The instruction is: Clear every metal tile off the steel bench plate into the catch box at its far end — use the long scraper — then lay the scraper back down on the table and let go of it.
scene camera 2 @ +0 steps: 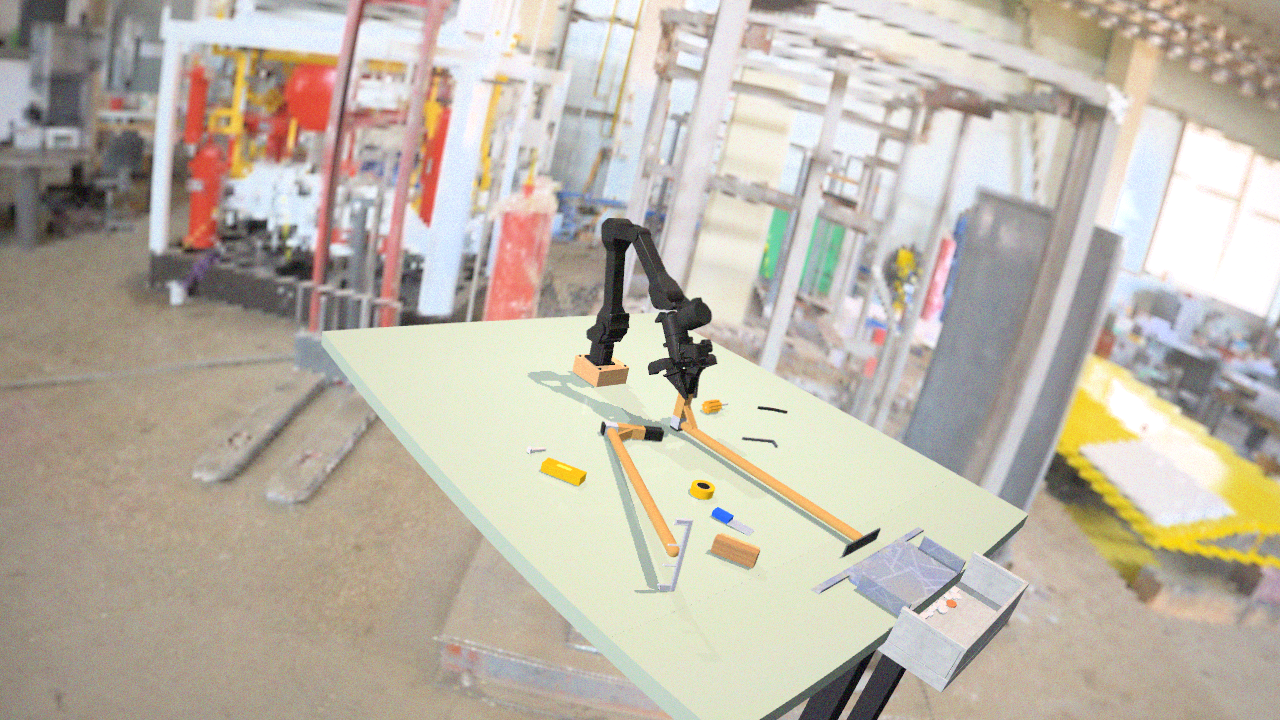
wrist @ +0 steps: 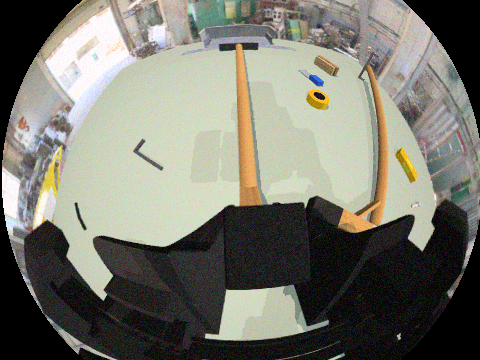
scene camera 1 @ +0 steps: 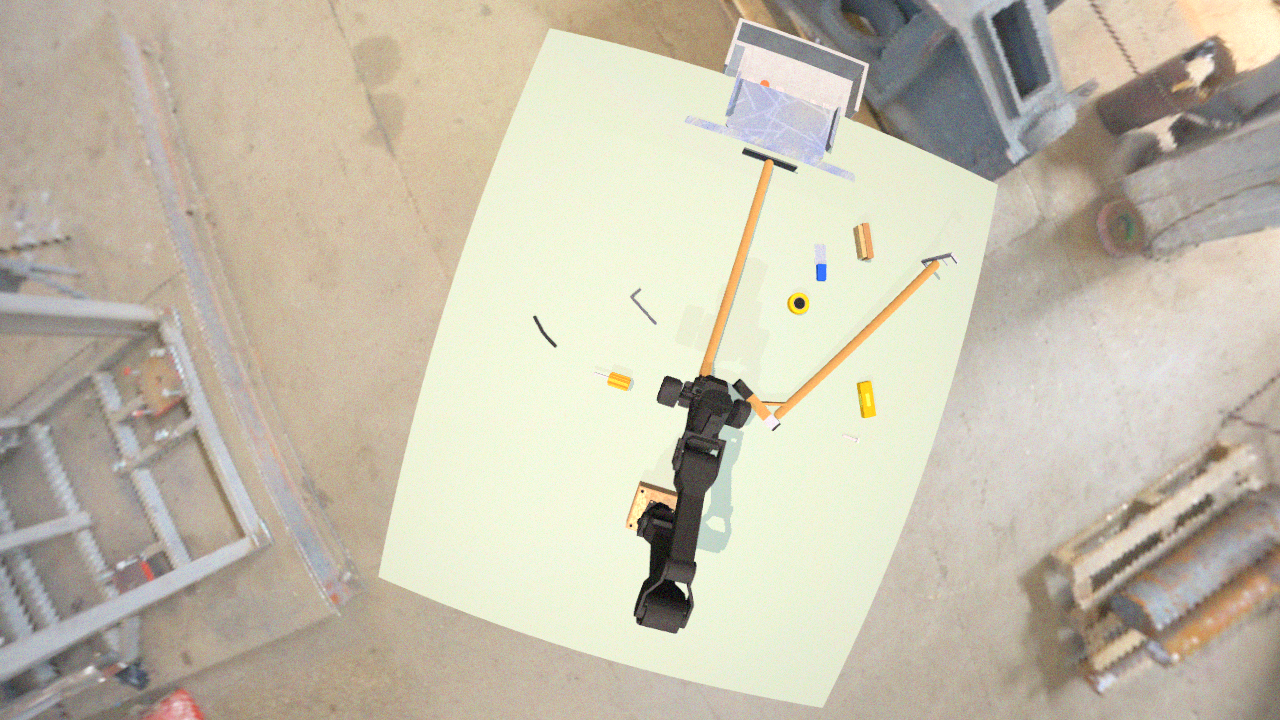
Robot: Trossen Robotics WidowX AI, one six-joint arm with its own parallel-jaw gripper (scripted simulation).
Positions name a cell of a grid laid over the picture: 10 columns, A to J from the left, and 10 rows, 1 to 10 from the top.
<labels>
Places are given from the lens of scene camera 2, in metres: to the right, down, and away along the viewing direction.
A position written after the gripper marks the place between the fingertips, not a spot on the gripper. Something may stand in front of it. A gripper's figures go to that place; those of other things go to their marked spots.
gripper (scene camera 2: F6): 0.12, 0.09, 1.81
long scraper (scene camera 2: F6): 0.10, 0.13, 1.82
yellow block (scene camera 2: E7): -0.13, 0.23, 1.48
wood block (scene camera 2: F8): 0.16, 0.34, 1.34
The marked spots on the long scraper and the wood block are 0.53 m apart.
</labels>
